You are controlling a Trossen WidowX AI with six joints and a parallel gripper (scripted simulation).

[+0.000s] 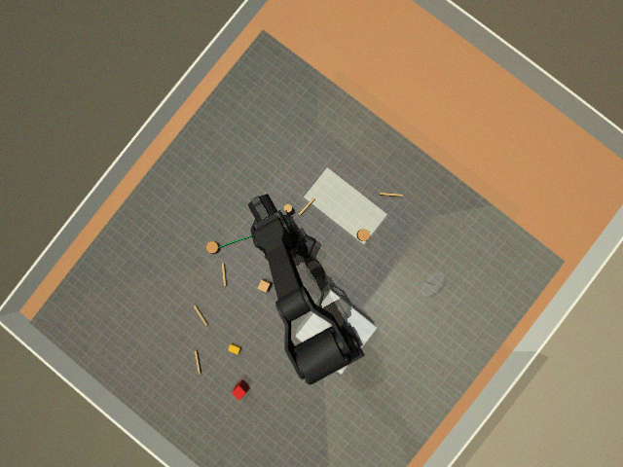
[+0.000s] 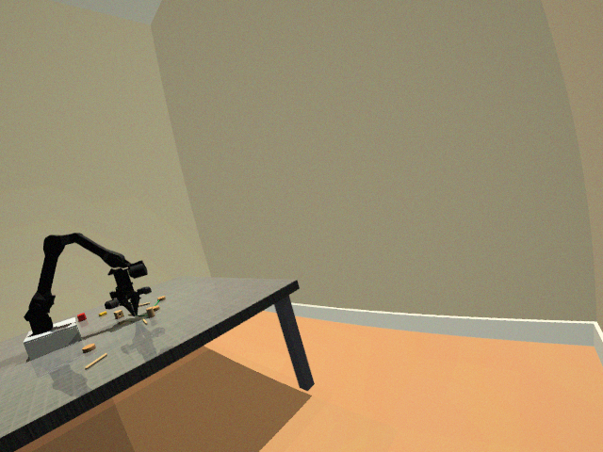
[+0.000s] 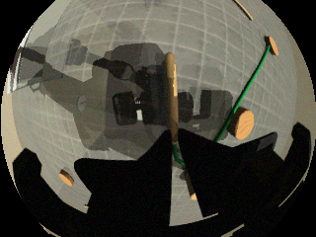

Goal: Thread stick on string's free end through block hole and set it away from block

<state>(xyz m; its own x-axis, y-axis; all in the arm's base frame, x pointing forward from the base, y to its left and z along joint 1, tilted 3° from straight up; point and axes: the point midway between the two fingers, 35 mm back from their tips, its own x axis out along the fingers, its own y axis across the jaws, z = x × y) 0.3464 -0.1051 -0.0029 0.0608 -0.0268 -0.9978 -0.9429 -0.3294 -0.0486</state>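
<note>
My gripper tip is 170 mm to the right of the wooden block and 60 mm past it. Round my gripper tip: yellow cube (390 mm to the left, 140 mm behind, 10 mm below); round button (200 mm to the left, 150 mm ahead, 10 mm below); thin wooden stick (10 mm to the left).
</note>
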